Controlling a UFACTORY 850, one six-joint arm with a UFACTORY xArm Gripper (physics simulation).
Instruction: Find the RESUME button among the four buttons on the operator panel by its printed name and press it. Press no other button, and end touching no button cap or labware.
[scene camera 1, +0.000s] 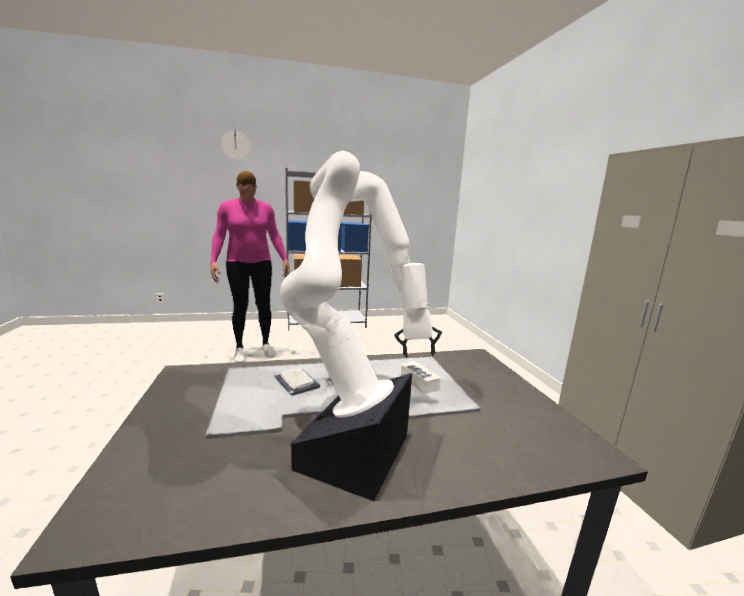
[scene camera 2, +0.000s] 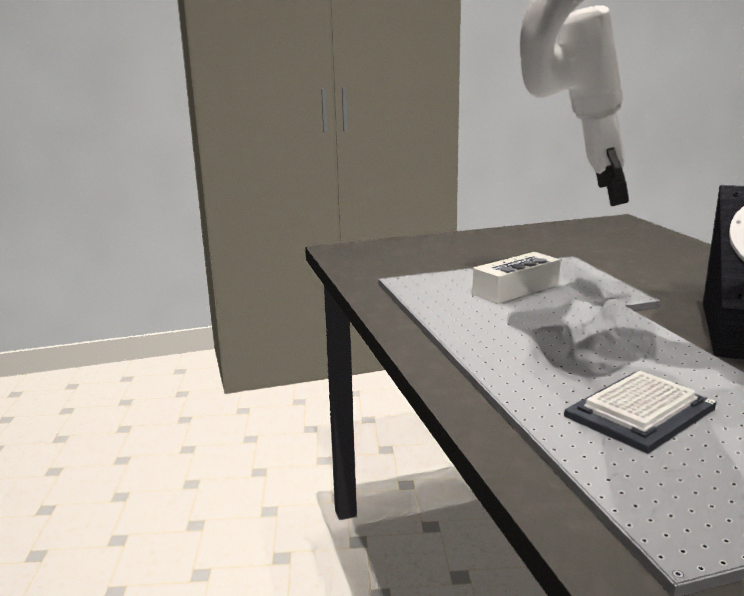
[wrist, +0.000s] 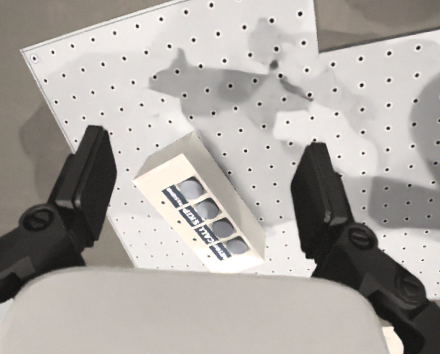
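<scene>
The operator panel (scene camera 1: 429, 384) (scene camera 2: 518, 285) (wrist: 165, 172) is a cream box on the pegboard. Its four grey round caps stand in a slanting row in the wrist view. The RESUME button (wrist: 192, 188) is the uppermost there, beside a small, blurred label. The SKIP button (wrist: 208, 209), the CALL button (wrist: 223, 228) and the RETRY button (wrist: 237, 245) follow down the row. My gripper (scene camera 1: 419, 353) (scene camera 2: 618, 203) (wrist: 207, 156) is open and empty, high above the table and apart from the panel. In the wrist view the panel shows between the two fingers.
A cream well plate (scene camera 1: 298, 378) (scene camera 2: 642, 397) sits in a dark holder on the grey pegboard (scene camera 1: 245, 415) (scene camera 2: 658, 527) (wrist: 350, 110). The black arm base (scene camera 1: 347, 459) stands on the dark table (scene camera 1: 204, 496). A person, a shelf unit and a cabinet (scene camera 1: 652, 279) (scene camera 2: 279, 186) stand beyond the table.
</scene>
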